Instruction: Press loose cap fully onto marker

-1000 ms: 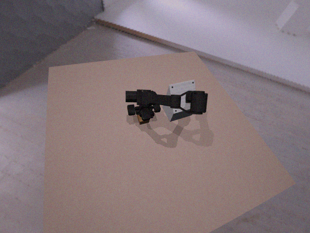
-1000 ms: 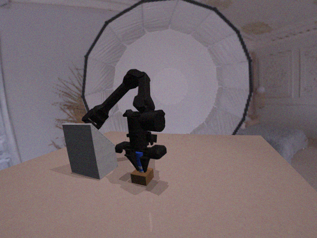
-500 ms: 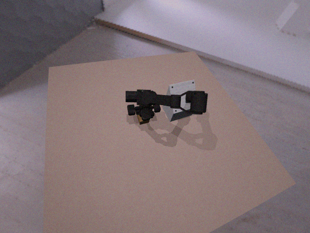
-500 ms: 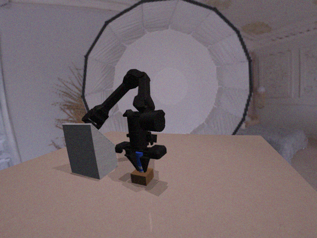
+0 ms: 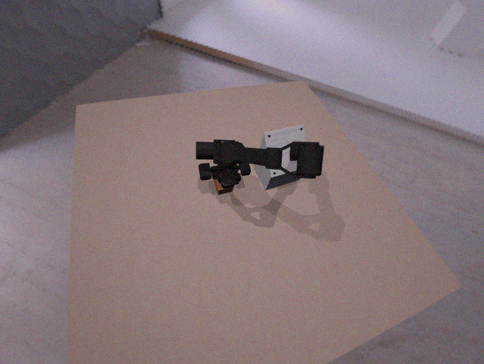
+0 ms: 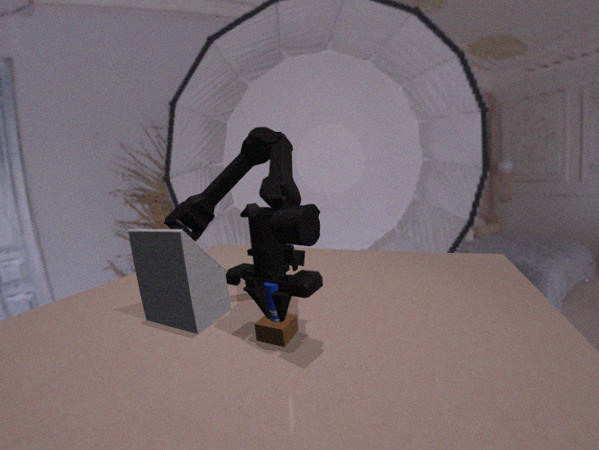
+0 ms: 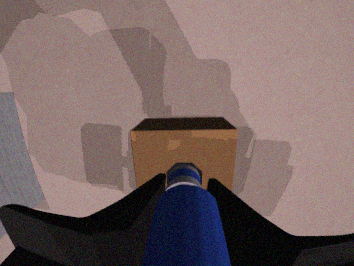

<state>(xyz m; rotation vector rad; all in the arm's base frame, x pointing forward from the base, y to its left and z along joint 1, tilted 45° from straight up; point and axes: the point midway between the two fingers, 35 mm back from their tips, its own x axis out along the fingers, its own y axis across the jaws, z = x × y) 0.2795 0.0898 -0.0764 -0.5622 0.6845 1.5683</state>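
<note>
Now: the brown holder block 2 cm below my gripper tip. The rest, counted from my gripper tip: blue cap (5 cm above).
</note>
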